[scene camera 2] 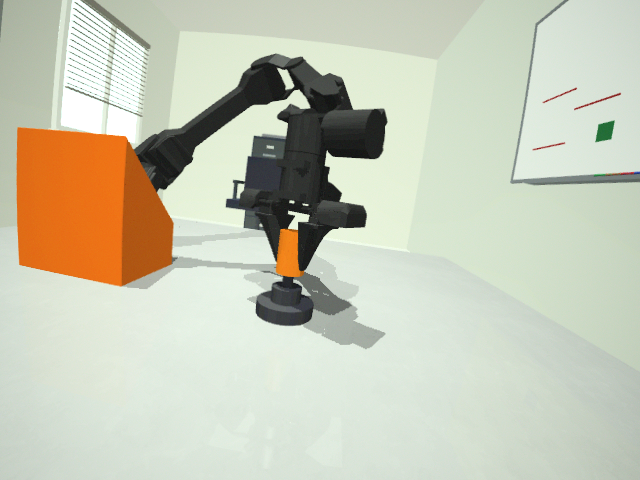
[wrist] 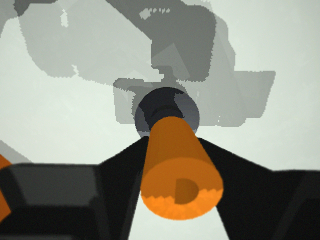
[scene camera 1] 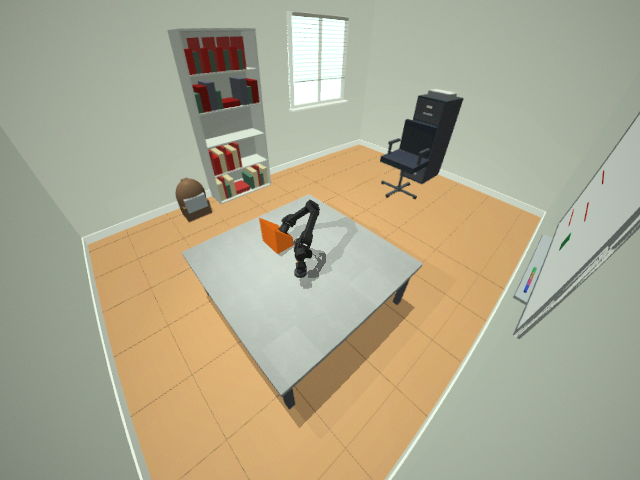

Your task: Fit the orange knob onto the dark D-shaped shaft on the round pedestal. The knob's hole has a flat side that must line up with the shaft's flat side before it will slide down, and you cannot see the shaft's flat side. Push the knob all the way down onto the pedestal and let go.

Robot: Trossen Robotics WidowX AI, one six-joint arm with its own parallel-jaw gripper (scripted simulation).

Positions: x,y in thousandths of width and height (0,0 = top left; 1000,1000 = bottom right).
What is the gripper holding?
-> An orange knob.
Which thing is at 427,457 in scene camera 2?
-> The gripper.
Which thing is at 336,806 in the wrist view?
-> The gripper.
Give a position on a dark pedestal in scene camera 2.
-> At 445,636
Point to a dark pedestal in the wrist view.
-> At 508,427
